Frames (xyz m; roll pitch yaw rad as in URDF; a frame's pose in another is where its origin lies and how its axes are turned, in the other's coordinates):
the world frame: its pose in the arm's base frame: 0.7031 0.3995 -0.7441 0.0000 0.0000 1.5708
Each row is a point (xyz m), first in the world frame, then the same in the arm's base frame.
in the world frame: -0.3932 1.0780 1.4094
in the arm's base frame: -0.3749 0.0063 0.6653
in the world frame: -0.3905 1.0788 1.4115
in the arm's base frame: -0.3757 0.0090 0.6674
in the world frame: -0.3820 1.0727 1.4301
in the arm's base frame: -0.3696 0.0175 0.6860
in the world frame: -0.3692 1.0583 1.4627
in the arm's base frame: -0.3552 0.0303 0.7186
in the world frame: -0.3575 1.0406 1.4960
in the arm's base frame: -0.3375 0.0420 0.7519
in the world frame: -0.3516 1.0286 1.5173
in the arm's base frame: -0.3255 0.0479 0.7732
